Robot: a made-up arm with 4 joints. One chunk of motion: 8 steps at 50 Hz.
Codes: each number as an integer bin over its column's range. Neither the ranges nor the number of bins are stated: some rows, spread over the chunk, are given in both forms.
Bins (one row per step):
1: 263 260 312 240 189 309
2: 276 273 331 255 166 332
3: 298 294 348 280 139 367
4: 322 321 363 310 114 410
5: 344 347 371 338 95 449
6: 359 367 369 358 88 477
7: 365 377 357 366 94 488
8: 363 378 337 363 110 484
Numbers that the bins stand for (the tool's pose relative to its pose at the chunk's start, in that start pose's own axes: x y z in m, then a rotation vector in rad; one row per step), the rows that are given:
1: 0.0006 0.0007 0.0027 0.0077 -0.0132 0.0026
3: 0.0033 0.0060 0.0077 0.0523 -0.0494 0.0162
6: 0.0081 0.0175 0.0105 0.1393 -0.0863 0.0420
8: 0.0084 0.0192 0.0062 0.1449 -0.0704 0.0437
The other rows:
2: 0.0016 0.0027 0.0053 0.0244 -0.0298 0.0080
4: 0.0052 0.0103 0.0097 0.0858 -0.0675 0.0263
5: 0.0069 0.0143 0.0108 0.1170 -0.0812 0.0354
7: 0.0086 0.0190 0.0089 0.1483 -0.0819 0.0446

